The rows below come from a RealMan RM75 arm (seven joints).
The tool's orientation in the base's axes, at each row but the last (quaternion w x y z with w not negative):
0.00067 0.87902 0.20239 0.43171
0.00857 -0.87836 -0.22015 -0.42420
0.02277 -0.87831 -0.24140 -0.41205
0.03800 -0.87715 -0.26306 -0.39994
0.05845 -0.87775 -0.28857 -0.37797
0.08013 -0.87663 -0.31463 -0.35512
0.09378 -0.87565 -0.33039 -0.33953
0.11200 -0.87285 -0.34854 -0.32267
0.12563 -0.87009 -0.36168 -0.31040
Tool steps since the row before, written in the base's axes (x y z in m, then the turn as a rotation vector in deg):
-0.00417 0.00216 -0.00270 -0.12 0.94 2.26
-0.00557 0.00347 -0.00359 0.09 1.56 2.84
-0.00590 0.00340 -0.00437 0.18 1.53 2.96
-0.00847 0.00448 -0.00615 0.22 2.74 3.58
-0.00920 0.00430 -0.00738 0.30 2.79 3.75
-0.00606 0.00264 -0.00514 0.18 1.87 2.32
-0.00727 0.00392 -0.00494 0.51 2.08 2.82
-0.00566 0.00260 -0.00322 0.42 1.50 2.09
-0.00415 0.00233 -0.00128 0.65 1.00 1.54
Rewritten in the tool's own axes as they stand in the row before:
-0.00355 -0.00394 -0.00110 1.98 -0.51 -1.35
-0.00440 -0.00594 -0.00113 2.77 -0.89 -1.44
-0.00504 -0.00631 -0.00051 2.89 -0.80 -1.46
-0.00709 -0.00890 -0.00037 3.88 -1.73 -1.52
-0.00820 -0.00947 0.00081 4.07 -1.71 -1.57
-0.00549 -0.00620 0.00127 2.59 -1.17 -0.92
-0.00523 -0.00796 0.00137 3.20 -1.09 -1.04
-0.00378 -0.00585 0.00082 2.38 -0.75 -0.77
-0.00179 -0.00459 0.00016 1.88 -0.24 -0.46

